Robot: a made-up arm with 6 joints. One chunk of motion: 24 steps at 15 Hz.
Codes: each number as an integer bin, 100 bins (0 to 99) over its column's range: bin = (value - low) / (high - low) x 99, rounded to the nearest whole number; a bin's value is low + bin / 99 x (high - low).
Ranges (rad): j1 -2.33..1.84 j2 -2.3..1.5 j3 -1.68..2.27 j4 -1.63..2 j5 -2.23..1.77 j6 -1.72..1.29
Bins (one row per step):
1: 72 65 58 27 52 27
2: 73 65 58 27 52 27
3: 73 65 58 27 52 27
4: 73 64 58 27 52 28
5: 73 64 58 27 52 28
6: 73 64 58 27 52 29
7: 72 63 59 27 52 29
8: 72 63 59 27 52 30
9: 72 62 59 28 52 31
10: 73 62 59 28 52 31
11: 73 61 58 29 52 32
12: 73 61 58 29 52 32
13: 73 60 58 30 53 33
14: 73 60 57 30 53 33
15: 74 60 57 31 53 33
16: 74 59 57 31 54 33
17: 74 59 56 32 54 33
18: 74 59 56 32 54 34
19: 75 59 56 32 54 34
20: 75 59 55 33 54 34
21: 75 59 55 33 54 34
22: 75 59 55 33 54 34
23: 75 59 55 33 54 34
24: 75 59 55 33 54 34
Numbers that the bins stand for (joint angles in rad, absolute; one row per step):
1: 0.7027 0.1949 0.6341 -0.6400 -0.1290 -0.8991
2: 0.7448 0.1949 0.6341 -0.6400 -0.1290 -0.8991
3: 0.7448 0.1949 0.6341 -0.6400 -0.1290 -0.8991
4: 0.7448 0.1566 0.6341 -0.6400 -0.1290 -0.8687
5: 0.7448 0.1566 0.6341 -0.6400 -0.1290 -0.8687
6: 0.7448 0.1566 0.6341 -0.6400 -0.1290 -0.8383
7: 0.7027 0.1182 0.6740 -0.6400 -0.1290 -0.8383
8: 0.7027 0.1182 0.6740 -0.6400 -0.1290 -0.8079
9: 0.7027 0.0798 0.6740 -0.6033 -0.1290 -0.7775
10: 0.7448 0.0798 0.6740 -0.6033 -0.1290 -0.7775
11: 0.7448 0.0414 0.6341 -0.5667 -0.1290 -0.7471
12: 0.7448 0.0414 0.6341 -0.5667 -0.1290 -0.7471
13: 0.7448 0.0030 0.6341 -0.5300 -0.0886 -0.7167
14: 0.7448 0.0030 0.5942 -0.5300 -0.0886 -0.7167
15: 0.7870 0.0030 0.5942 -0.4933 -0.0886 -0.7167
16: 0.7870 -0.0354 0.5942 -0.4933 -0.0482 -0.7167
17: 0.7870 -0.0354 0.5543 -0.4567 -0.0482 -0.7167
18: 0.7870 -0.0354 0.5543 -0.4567 -0.0482 -0.6863
19: 0.8291 -0.0354 0.5543 -0.4567 -0.0482 -0.6863
20: 0.8291 -0.0354 0.5144 -0.4200 -0.0482 -0.6863
21: 0.8291 -0.0354 0.5144 -0.4200 -0.0482 -0.6863
22: 0.8291 -0.0354 0.5144 -0.4200 -0.0482 -0.6863
23: 0.8291 -0.0354 0.5144 -0.4200 -0.0482 -0.6863
24: 0.8291 -0.0354 0.5144 -0.4200 -0.0482 -0.6863

